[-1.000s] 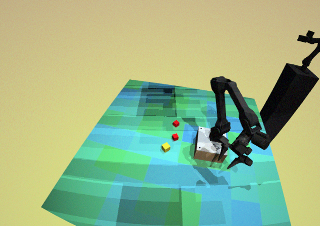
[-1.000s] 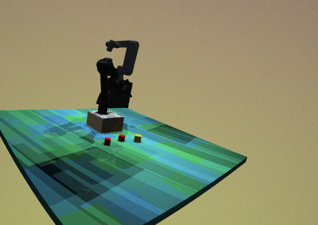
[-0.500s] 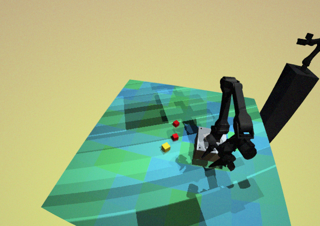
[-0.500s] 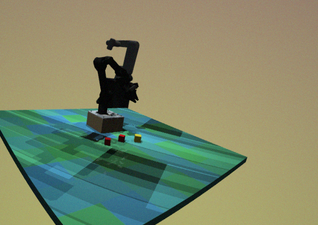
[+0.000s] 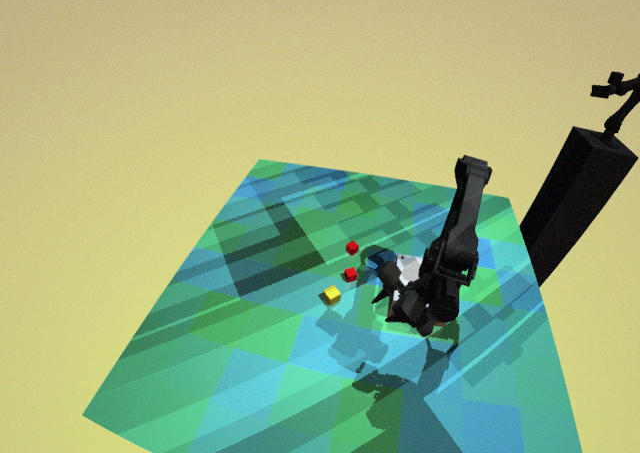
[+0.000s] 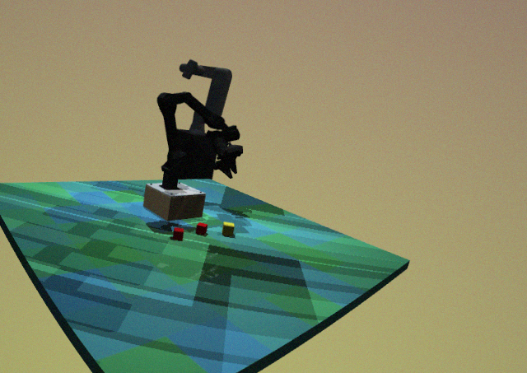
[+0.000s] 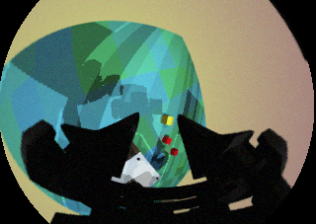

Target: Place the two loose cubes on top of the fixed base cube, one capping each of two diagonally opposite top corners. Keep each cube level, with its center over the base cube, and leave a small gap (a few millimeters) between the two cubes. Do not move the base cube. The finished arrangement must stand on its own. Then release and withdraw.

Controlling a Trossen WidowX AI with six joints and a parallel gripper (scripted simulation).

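Right now the yellow base cube is 17 cm below my gripper tip, 14 cm ahead of it and 12 cm to the right of it.
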